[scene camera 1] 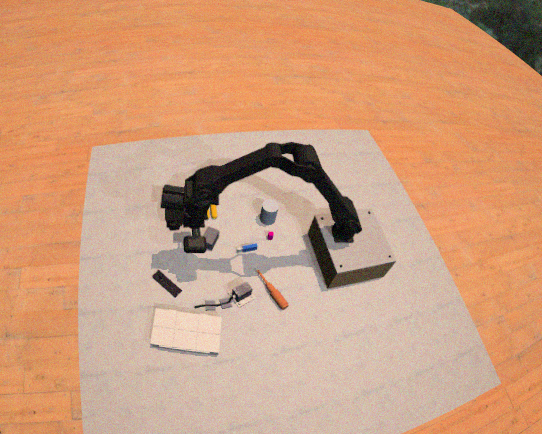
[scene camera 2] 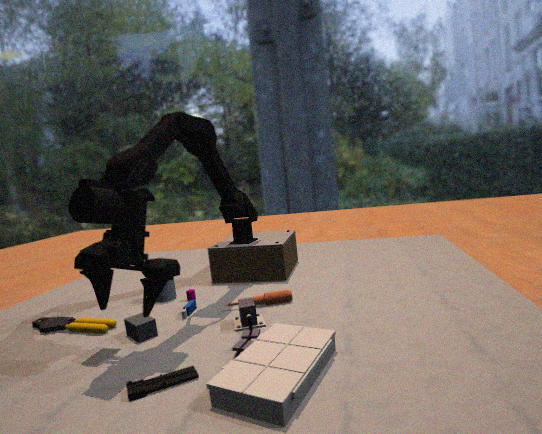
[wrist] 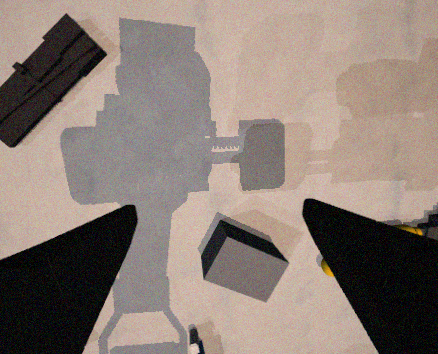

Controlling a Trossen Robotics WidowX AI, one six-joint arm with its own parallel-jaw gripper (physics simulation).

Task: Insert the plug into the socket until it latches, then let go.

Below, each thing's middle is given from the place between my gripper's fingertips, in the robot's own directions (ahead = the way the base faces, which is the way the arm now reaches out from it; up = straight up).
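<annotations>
From my hand, the white tiled block point(scene camera 2: 268, 380) is 290 mm to the left and 60 mm below. The yellow-handled pliers point(scene camera 2: 46, 324) are 230 mm to the right of my hand, 50 mm behind it and 70 mm below it, while the black bar point(scene camera 2: 138, 389) is 130 mm to the left of my hand, 70 mm ahead of it and 70 mm below it. And there is the dark grey cube point(scene camera 2: 139, 328): I see my gripper 60 mm above it, 60 mm past it and 40 mm to the left of it.
</annotations>
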